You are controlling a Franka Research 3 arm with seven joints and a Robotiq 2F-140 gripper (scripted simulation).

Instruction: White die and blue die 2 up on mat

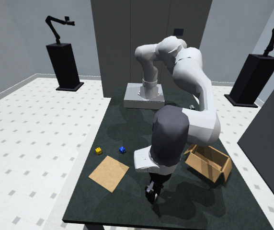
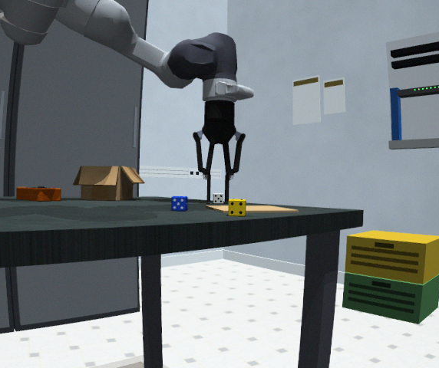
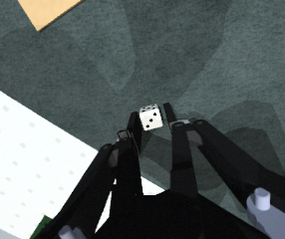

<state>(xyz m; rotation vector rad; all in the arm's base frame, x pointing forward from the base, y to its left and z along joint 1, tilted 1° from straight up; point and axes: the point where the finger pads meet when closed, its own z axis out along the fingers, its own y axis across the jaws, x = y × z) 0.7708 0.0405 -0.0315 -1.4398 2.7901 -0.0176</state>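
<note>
Right now my hand is 2 cm above the white die. From my hand the other things lie so: tan mat (9 cm behind, 21 cm to the right, 3 cm below); blue die (22 cm behind, 17 cm to the right, 2 cm below); cardboard box (18 cm behind, 26 cm to the left, 1 cm above).
</note>
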